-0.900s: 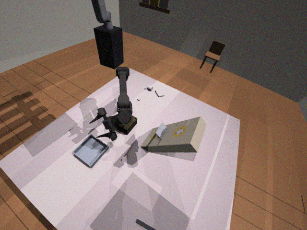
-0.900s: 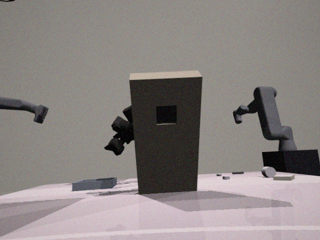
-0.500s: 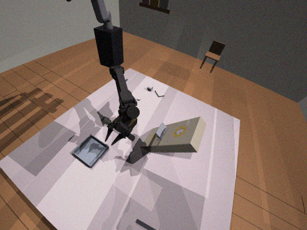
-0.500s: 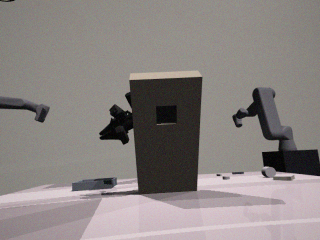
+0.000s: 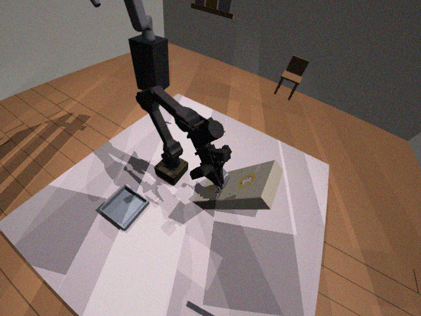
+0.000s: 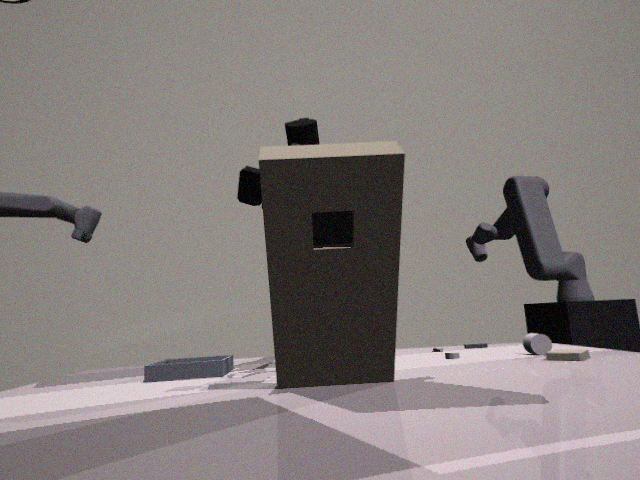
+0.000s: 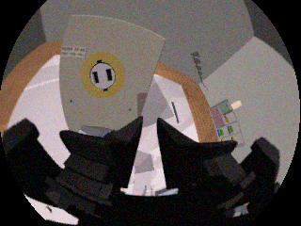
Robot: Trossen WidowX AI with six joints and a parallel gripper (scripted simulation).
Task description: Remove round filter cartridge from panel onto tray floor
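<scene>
Now: the round filter cartridge 10 cm ahead of my gripper tip, 7 cm to the left of it and 2 cm below it. From my gripper tip the other things lie so: grey tray 37 cm behind, 25 cm below, 16 cm to the right; then service panel 9 cm below, 7 cm to the left, 5 cm ahead.
</scene>
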